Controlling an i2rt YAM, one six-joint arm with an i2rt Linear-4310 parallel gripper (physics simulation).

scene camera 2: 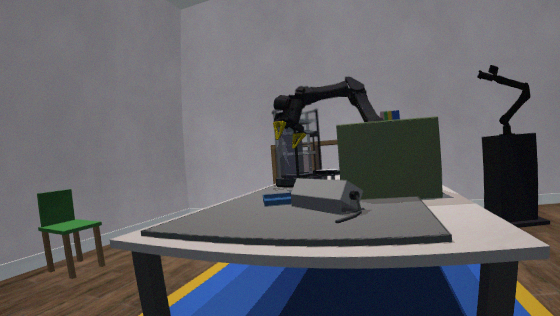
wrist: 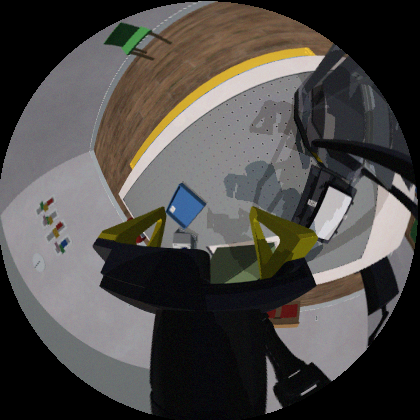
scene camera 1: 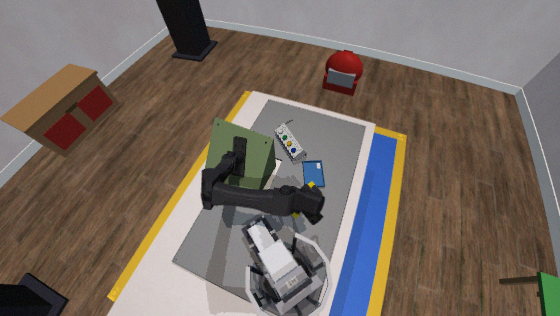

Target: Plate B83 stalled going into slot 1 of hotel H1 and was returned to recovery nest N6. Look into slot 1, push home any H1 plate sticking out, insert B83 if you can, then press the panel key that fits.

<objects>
One and the same spot on a plate rack: (scene camera 2: pixel 290 165) is (wrist: pixel 320 123).
</objects>
